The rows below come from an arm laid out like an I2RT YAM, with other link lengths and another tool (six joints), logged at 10 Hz.
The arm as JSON. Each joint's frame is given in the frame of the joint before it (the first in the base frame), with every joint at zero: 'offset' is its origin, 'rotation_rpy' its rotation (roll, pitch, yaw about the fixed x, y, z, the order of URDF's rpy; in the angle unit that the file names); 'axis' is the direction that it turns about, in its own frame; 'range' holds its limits. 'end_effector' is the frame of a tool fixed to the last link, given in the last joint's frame.
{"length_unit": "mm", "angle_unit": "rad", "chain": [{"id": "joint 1", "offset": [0.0, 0.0, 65.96], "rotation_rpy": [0.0, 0.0, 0.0], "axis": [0.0, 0.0, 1.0], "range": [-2.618, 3.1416]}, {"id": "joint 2", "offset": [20.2, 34.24, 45.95], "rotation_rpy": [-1.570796, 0.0, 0.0], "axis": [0.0, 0.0, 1.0], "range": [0.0, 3.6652]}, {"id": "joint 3", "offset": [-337.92, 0.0, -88.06], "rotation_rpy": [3.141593, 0.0, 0.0], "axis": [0.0, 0.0, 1.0], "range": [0.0, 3.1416]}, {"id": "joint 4", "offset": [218.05, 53.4, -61.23], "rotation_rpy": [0.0, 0.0, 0.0], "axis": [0.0, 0.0, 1.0], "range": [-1.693, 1.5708]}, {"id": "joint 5", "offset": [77.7, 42.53, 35.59], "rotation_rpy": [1.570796, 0.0, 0.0], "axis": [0.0, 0.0, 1.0], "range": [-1.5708, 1.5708]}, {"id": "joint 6", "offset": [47.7, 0.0, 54.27], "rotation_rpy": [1.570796, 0.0, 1.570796], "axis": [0.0, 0.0, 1.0], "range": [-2.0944, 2.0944]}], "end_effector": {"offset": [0.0, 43.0, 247.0], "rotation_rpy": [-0.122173, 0.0, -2.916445]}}
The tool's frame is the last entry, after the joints.
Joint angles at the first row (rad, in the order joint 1, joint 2, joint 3, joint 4, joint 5, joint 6):
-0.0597, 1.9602, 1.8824, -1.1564, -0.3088, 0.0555
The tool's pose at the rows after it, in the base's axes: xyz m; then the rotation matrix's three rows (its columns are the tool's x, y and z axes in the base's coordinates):
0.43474, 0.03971, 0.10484; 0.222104, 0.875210, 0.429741; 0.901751, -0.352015, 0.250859; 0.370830, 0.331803, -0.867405
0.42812, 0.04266, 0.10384; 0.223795, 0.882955, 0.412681; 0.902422, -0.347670, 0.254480; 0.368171, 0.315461, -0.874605
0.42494, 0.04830, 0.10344; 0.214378, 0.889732, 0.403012; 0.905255, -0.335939, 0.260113; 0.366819, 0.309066, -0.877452
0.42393, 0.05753, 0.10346; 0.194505, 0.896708, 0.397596; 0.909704, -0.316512, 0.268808; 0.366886, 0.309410, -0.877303
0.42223, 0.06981, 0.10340; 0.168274, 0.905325, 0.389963; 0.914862, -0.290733, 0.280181; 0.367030, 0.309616, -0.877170
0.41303, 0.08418, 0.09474; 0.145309, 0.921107, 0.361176; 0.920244, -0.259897, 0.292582; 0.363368, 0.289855, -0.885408
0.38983, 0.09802, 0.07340; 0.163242, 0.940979, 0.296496; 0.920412, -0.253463, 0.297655; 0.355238, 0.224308, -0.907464
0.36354, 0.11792, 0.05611; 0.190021, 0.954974, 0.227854; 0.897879, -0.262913, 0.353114; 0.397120, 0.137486, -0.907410
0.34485, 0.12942, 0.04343; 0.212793, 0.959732, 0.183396; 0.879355, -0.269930, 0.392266; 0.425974, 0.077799, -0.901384
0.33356, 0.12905, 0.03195; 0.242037, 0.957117, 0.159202; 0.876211, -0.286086, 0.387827; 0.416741, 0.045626, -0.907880
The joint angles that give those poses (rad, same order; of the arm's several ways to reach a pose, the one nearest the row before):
-0.0597, 1.9602, 1.8824, -1.1698, -0.3157, 0.0555
-0.0540, 1.9602, 1.8824, -1.1878, -0.3161, 0.0559
-0.0410, 1.9602, 1.8824, -1.1950, -0.3161, 0.0555
-0.0193, 1.9602, 1.8824, -1.1946, -0.3161, 0.0555
0.0097, 1.9602, 1.8820, -1.1938, -0.3161, 0.0559
0.0444, 1.9602, 1.8477, -1.1809, -0.3161, 0.0570
0.0788, 1.9602, 1.7596, -1.1530, -0.3164, 0.0860
0.0879, 1.9602, 1.6550, -1.1110, -0.3805, 0.1070
0.0879, 1.9602, 1.5707, -1.0691, -0.4278, 0.1165
0.0879, 1.9602, 1.5150, -1.0397, -0.4274, 0.1352

